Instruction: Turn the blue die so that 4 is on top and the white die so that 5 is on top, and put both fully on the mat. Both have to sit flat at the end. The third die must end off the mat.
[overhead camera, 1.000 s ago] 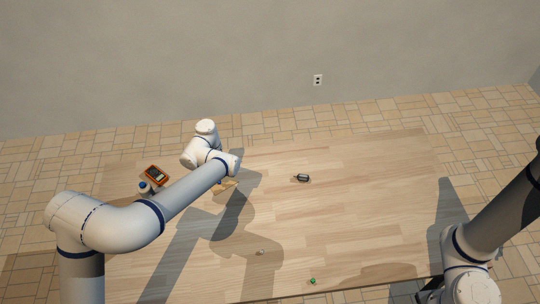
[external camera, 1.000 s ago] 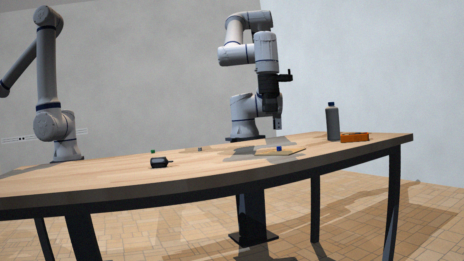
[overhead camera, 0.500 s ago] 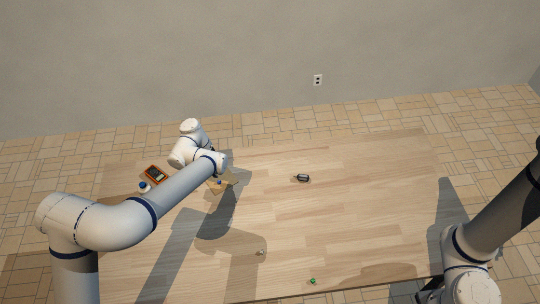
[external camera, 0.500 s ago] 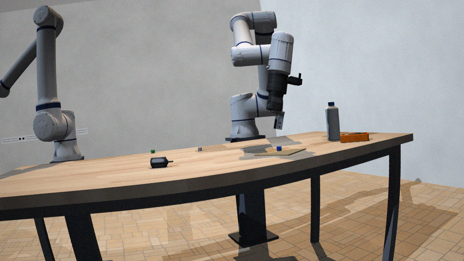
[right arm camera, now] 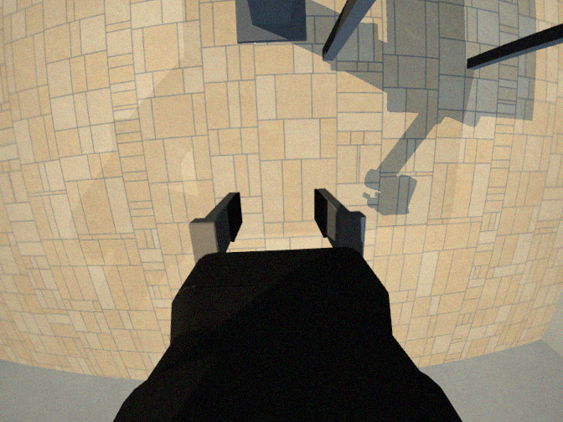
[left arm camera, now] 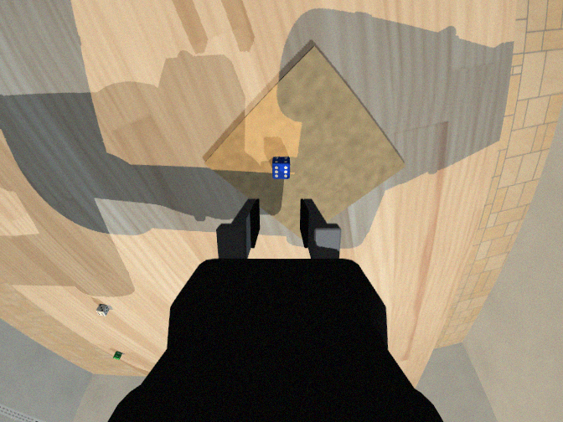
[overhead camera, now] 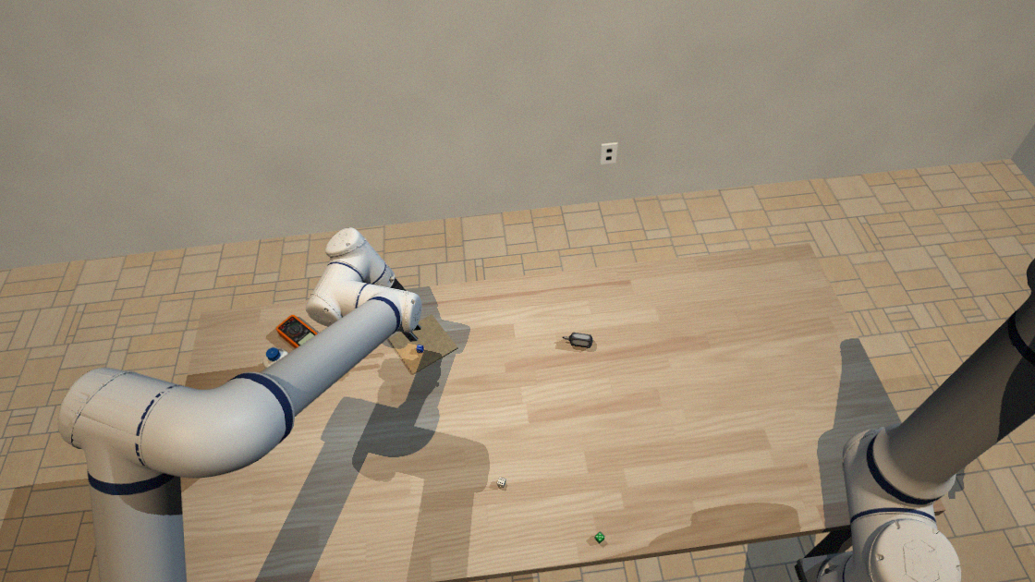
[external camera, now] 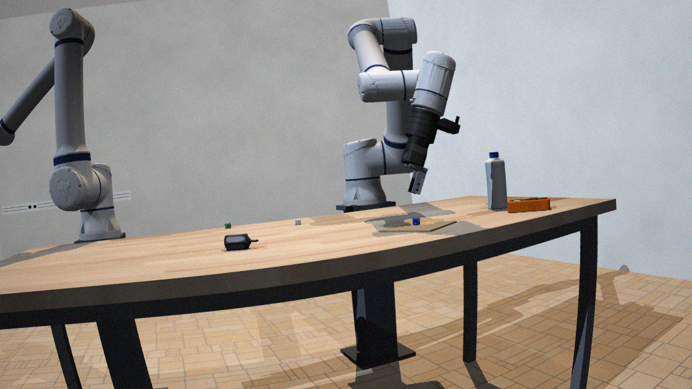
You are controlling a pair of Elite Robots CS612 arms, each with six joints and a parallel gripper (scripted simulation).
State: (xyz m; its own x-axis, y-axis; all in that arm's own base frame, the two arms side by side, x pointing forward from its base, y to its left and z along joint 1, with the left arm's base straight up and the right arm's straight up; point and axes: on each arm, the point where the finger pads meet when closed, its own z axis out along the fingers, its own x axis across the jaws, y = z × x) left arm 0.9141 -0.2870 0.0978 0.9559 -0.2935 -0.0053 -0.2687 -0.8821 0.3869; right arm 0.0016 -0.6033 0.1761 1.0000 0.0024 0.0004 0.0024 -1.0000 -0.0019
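Now: left hand 9 cm above the blue die and 1 cm to the left of it. Round my left hand: bottle: 34 cm to the left, 2 cm below, 2 cm behind; then dark tool: 42 cm to the right, 9 cm behind, 8 cm below; then tan mat: 10 cm below, 2 cm to the right, 2 cm ahead.
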